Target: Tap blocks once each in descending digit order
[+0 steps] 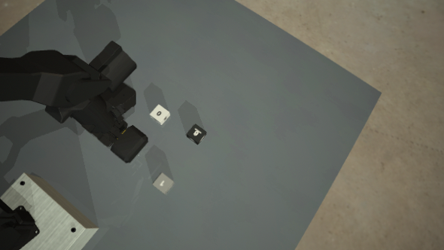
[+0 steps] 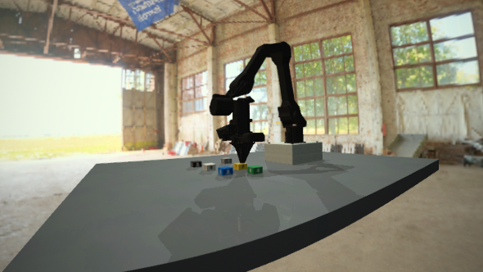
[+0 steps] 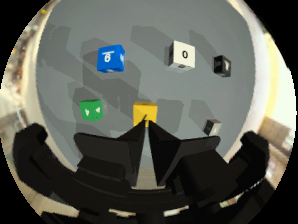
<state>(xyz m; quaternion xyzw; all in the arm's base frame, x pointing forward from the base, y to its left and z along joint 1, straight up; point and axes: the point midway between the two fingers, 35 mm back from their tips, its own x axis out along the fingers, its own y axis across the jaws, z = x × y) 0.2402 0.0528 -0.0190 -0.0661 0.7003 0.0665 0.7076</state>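
Now: gripper tip 10 mm short of the yellow block, 10 mm to the right of it and 10 mm above it. Also, from my gripper tip: white block: 110 mm ahead, 20 mm to the right, 10 mm below; then green block: 100 mm to the left, 10 mm below; then blue block: 80 mm ahead, 70 mm to the left, 10 mm below.
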